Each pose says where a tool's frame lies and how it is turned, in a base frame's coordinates. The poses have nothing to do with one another.
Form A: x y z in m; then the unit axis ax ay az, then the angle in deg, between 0 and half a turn.
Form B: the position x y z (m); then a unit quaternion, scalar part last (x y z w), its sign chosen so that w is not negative. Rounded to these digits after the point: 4 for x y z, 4 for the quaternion.
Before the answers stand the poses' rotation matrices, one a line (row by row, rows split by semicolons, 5 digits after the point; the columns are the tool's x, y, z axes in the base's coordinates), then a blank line. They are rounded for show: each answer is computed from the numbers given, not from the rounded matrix.
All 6 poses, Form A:
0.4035 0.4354 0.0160 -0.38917 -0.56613 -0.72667 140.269
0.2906 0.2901 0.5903 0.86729 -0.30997 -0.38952 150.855
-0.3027 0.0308 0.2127 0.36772 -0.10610 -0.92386 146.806
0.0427 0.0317 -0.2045 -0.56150 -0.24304 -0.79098 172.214
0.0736 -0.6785 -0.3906 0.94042 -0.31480 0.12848 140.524
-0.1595 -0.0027 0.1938 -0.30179 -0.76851 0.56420 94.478
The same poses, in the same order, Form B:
-0.50113 0.85423 0.13842; -0.07472 -0.20207 0.97652; 0.86214 0.47902 0.16509
0.53576 -0.31393 -0.78384; -0.69334 -0.69339 -0.19620; -0.48192 0.64858 -0.58915
-0.58845 0.43413 -0.68210; -0.57746 -0.81614 -0.02127; -0.56593 0.38137 0.73095
-0.36312 0.37883 0.85125; 0.16452 -0.87319 0.45878; 0.91710 0.30664 0.25475
0.79516 -0.60624 0.01395; -0.44288 -0.59630 -0.66954; 0.41423 0.52621 -0.74264
0.02011 -0.31244 -0.94972; 0.81251 0.55864 -0.16658; 0.58260 -0.76831 0.26510

0.4035 0.4354 0.0160 -0.3660 -0.5324 -0.6834 0.3398
0.2906 0.2901 0.5903 0.8394 -0.3000 -0.3770 0.2516
-0.3027 0.0308 0.2127 0.3524 -0.1017 -0.8854 0.2856
0.0427 0.0317 -0.2045 -0.5602 -0.2425 -0.7892 0.0679
0.0736 -0.6785 -0.3906 0.8852 -0.2963 0.1209 0.3377
-0.1595 -0.0027 0.1938 -0.2216 -0.5642 0.4142 0.6789

